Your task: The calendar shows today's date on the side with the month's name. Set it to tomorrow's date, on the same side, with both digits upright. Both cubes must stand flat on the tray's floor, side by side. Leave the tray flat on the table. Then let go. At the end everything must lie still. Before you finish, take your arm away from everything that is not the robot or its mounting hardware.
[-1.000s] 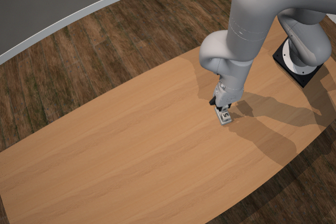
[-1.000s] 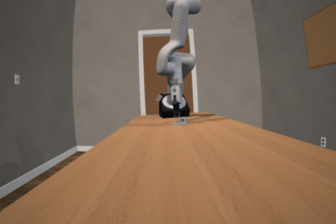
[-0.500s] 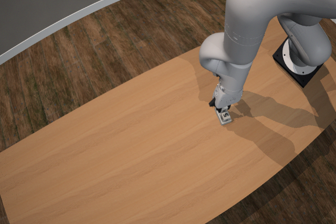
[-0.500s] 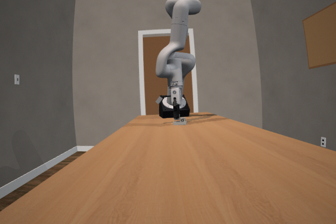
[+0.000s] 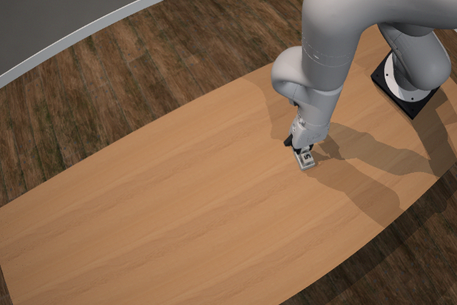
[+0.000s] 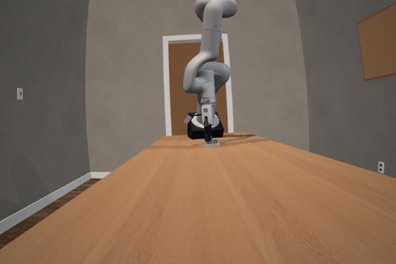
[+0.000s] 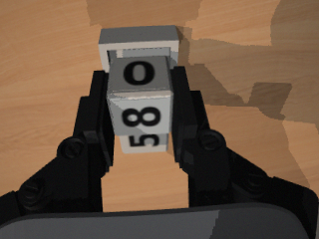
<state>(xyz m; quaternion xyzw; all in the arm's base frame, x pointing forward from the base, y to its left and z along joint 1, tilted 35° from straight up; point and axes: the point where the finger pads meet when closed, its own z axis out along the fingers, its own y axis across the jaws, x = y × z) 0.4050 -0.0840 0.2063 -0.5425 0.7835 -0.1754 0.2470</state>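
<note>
The white digit cube is 2 cm below my hand. Also, from my hand: calendar tray 2 cm to the left, 4 cm below.
</note>
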